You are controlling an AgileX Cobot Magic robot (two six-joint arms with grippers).
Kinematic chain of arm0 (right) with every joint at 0, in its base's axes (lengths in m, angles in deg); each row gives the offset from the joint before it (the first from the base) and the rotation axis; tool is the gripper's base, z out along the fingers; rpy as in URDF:
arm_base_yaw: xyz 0 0 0.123 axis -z
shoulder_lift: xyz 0 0 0 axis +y
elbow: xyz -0.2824 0 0.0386 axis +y
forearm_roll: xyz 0.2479 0 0.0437 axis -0.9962 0 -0.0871
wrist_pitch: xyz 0 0 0 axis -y
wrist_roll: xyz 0.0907 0 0.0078 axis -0.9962 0 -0.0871
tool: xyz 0 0 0 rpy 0 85 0
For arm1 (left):
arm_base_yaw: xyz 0 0 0.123 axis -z
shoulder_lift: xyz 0 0 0 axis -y
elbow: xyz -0.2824 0 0.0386 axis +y
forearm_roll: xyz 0.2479 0 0.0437 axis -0.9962 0 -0.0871
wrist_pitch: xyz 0 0 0 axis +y
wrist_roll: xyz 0.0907 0 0.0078 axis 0.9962 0 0.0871
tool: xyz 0 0 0 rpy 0 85 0
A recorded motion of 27 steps. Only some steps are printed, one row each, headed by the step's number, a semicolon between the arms.
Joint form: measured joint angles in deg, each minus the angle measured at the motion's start. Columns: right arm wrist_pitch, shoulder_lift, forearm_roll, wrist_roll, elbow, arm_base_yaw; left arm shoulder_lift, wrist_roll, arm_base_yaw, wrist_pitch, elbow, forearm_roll.
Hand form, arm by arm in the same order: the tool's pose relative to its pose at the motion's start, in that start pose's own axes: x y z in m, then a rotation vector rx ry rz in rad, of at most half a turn. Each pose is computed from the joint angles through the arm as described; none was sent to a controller.
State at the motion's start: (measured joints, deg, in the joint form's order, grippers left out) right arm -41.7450 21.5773 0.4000 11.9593 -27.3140 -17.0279; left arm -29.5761 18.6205 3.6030 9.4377 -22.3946 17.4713
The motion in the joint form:
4: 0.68 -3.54 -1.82 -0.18 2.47 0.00; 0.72 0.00 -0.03 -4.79 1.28 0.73
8: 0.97 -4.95 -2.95 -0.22 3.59 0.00; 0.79 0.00 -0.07 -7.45 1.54 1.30
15: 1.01 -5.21 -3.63 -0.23 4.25 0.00; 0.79 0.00 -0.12 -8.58 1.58 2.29
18: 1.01 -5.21 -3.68 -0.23 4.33 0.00; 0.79 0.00 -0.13 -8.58 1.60 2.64
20: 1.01 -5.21 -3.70 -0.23 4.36 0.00; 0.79 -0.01 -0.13 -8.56 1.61 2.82
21: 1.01 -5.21 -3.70 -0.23 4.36 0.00; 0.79 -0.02 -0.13 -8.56 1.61 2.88
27: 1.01 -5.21 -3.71 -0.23 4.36 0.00; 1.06 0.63 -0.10 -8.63 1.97 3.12
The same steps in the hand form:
4: 0.0109 0.0043 -0.0025 -0.0144 -0.0342 0.0269; -0.0007 0.0022 -0.0012 -0.0256 -0.0700 -0.0131
8: 0.0157 0.0066 -0.0028 -0.0252 -0.0468 0.0423; -0.0033 0.0036 -0.0015 -0.0405 -0.1108 -0.0232
15: 0.0185 0.0079 -0.0013 -0.0341 -0.0423 0.0514; -0.0047 0.0043 -0.0017 -0.0465 -0.1293 -0.0405
18: 0.0189 0.0080 -0.0010 -0.0350 -0.0410 0.0521; -0.0046 0.0043 -0.0017 -0.0462 -0.1291 -0.0466
20: 0.0190 0.0081 -0.0009 -0.0353 -0.0406 0.0523; -0.0045 0.0043 -0.0017 -0.0458 -0.1287 -0.0499
21: 0.0190 0.0081 -0.0009 -0.0353 -0.0406 0.0523; -0.0045 0.0043 -0.0017 -0.0457 -0.1287 -0.0512
27: 0.0190 0.0081 -0.0009 -0.0354 -0.0406 0.0525; -0.0029 0.0042 -0.0022 -0.0460 -0.1281 -0.0440

